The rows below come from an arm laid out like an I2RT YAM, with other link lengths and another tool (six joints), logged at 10 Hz.
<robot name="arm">
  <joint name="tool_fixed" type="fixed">
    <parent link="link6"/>
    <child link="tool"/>
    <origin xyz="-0.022 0 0.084" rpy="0.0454 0 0.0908"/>
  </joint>
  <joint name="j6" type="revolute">
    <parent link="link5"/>
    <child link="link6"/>
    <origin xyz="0.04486 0 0.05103" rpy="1.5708 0 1.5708"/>
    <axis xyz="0 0 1"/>
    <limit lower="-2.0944" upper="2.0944"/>
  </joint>
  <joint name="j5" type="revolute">
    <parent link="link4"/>
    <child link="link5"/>
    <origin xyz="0.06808 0.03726 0.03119" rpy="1.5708 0 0"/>
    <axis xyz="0 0 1"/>
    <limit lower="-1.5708" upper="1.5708"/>
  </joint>
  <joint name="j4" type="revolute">
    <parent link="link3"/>
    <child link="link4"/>
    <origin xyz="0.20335 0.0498 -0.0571"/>
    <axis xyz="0 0 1"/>
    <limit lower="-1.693" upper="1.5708"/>
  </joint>
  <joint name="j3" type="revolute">
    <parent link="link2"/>
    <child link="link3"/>
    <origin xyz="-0.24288 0 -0.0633" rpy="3.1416 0 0"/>
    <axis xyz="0 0 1"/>
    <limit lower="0" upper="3.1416"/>
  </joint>
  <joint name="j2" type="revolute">
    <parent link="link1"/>
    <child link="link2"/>
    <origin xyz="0.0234 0.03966 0.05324" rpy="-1.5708 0 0"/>
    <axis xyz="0 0 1"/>
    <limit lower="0" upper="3.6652"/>
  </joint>
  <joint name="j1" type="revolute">
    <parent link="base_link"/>
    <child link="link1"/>
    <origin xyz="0 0 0.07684"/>
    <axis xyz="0 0 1"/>
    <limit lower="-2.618" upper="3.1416"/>
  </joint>
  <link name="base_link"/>
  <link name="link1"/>
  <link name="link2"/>
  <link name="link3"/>
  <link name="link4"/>
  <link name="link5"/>
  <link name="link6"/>
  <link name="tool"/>
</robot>
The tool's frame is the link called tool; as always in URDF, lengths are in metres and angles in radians.
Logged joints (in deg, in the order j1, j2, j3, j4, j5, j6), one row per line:
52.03, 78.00, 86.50, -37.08, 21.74, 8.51
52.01, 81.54, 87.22, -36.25, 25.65, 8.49
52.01, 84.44, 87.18, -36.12, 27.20, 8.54
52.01, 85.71, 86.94, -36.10, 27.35, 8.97
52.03, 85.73, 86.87, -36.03, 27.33, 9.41
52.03, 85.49, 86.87, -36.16, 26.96, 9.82
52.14, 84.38, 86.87, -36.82, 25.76, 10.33
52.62, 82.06, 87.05, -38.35, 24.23, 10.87
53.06, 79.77, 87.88, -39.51, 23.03, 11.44
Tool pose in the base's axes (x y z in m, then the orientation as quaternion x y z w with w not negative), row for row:
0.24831, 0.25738, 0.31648, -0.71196, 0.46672, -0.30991, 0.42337
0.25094, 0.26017, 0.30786, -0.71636, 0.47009, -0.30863, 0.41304
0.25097, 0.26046, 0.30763, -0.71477, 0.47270, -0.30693, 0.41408
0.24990, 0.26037, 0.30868, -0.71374, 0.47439, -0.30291, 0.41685
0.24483, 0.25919, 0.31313, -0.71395, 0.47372, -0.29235, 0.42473
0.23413, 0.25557, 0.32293, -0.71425, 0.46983, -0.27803, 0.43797
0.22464, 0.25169, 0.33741, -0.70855, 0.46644, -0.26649, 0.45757
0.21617, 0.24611, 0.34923, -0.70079, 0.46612, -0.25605, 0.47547
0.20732, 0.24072, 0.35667, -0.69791, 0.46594, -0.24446, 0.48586
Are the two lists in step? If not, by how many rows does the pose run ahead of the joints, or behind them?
The pose runs 2 rows ahead of the joints: the pose in row i belongs to the joints in row i + 2.
